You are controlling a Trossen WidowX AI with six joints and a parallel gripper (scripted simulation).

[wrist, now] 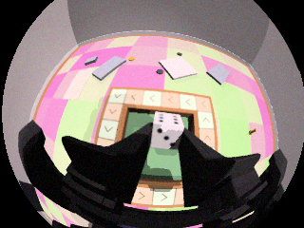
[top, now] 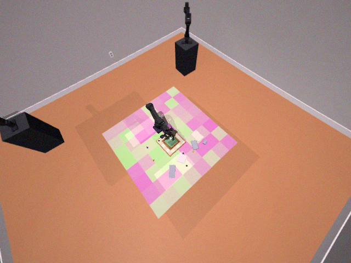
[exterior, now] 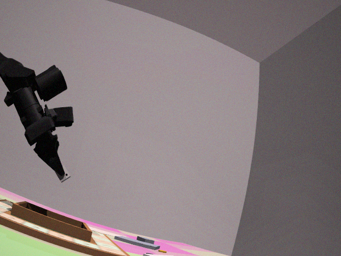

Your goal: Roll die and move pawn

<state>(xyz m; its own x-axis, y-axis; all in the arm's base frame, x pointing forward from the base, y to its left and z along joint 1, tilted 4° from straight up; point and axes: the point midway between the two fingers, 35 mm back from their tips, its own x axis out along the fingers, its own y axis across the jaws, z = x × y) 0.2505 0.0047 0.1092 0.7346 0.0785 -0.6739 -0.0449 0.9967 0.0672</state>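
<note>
Right now the white die is right at my gripper tip.
</note>
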